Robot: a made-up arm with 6 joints.
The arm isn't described. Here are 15 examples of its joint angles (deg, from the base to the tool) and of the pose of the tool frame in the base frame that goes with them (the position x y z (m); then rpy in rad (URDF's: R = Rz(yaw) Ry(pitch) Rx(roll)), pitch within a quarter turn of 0, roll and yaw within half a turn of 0).
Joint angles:
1: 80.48 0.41 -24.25 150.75 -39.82 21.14
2: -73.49 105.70 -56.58 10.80 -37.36 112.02
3: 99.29 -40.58 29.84 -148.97 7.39 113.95
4: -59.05 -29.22 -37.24 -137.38 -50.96 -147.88
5: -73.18 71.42 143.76 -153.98 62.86 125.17
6: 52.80 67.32 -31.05 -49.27 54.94 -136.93
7: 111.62 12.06 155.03 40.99 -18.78 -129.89
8: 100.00 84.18 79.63 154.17 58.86 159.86
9: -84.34 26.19 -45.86 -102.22 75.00 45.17
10: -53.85 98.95 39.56 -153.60 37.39 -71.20
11: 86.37 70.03 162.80 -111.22 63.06 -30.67
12: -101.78 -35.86 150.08 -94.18 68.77 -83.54
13: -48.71 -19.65 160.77 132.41 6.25 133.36
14: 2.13 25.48 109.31 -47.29 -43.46 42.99
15: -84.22 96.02 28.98 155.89 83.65 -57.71
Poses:
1: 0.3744 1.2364 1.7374 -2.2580 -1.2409 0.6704
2: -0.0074 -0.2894 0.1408 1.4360 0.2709 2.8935
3: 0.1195 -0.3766 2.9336 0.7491 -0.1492 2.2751
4: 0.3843 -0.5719 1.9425 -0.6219 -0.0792 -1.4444
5: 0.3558 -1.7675 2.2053 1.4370 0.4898 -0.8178
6: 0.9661 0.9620 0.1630 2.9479 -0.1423 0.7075
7: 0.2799 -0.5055 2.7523 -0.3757 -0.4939 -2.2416
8: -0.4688 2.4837 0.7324 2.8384 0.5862 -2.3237
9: -0.1600 -1.1633 0.9749 -0.8129 1.1484 2.0488
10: 1.0205 -1.6937 -0.4433 -2.9465 0.3024 -1.9333
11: 0.3147 1.2446 2.2553 -0.9961 -1.0138 -1.1333
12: 0.0615 1.6284 1.6488 0.5388 1.0496 2.6610
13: -1.0647 1.0640 1.9265 -1.0302 0.0770 1.1367
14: 0.8134 0.1124 3.1014 -0.0176 0.2283 0.2530
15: 0.1426 -1.7192 -0.3096 2.1896 0.8014 2.5381
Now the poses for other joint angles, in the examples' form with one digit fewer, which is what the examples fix.
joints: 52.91 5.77 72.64 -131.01 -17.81 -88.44
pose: 0.412 0.485 3.232 0.467 -0.789 -1.461
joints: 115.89 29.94 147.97 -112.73 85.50 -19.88
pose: 0.078 0.374 2.732 -1.250 -0.743 -0.367
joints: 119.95 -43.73 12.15 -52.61 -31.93 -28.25
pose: 0.001 -0.144 2.741 1.287 0.104 -2.768
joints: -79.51 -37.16 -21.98 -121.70 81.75 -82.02
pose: -0.198 -0.354 2.052 -2.412 -0.560 -2.947
